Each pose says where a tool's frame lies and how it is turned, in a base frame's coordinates. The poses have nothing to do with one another.
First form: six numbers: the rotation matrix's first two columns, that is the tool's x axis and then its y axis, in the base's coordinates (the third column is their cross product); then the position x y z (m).
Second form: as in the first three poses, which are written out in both.
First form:
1: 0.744 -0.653 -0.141 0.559 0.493 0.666 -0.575 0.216 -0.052
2: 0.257 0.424 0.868 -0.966 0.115 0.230 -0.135 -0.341 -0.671
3: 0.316 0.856 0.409 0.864 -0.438 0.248 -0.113 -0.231 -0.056
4: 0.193 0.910 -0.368 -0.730 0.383 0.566 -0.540 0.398 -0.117
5: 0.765 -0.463 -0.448 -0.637 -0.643 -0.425 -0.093 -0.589 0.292
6: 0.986 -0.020 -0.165 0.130 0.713 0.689 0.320 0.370 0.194
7: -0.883 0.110 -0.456 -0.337 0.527 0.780 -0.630 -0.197 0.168
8: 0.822 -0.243 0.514 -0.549 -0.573 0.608 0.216 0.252 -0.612
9: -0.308 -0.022 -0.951 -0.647 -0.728 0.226 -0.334 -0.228 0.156
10: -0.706 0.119 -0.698 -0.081 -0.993 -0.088 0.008 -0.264 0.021
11: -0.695 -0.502 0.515 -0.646 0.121 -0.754 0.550 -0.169 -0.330
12: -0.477 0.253 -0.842 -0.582 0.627 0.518 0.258 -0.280 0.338
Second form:
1: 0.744 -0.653 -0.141 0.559 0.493 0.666 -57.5 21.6 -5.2
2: 0.257 0.424 0.868 -0.966 0.115 0.230 -13.5 -34.1 -67.1
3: 0.316 0.856 0.409 0.864 -0.438 0.248 -11.3 -23.1 -5.6
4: 0.193 0.910 -0.368 -0.730 0.383 0.566 -54.0 39.8 -11.7
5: 0.765 -0.463 -0.448 -0.637 -0.643 -0.425 -9.3 -58.9 29.2
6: 0.986 -0.020 -0.165 0.130 0.713 0.689 32.0 37.0 19.4
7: -0.883 0.110 -0.456 -0.337 0.527 0.780 -63.0 -19.7 16.8
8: 0.822 -0.243 0.514 -0.549 -0.573 0.608 21.6 25.2 -61.2
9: -0.308 -0.022 -0.951 -0.647 -0.728 0.226 -33.4 -22.8 15.6
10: -0.706 0.119 -0.698 -0.081 -0.993 -0.088 0.8 -26.4 2.1
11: -0.695 -0.502 0.515 -0.646 0.121 -0.754 55.0 -16.9 -33.0
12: -0.477 0.253 -0.842 -0.582 0.627 0.518 25.8 -28.0 33.8
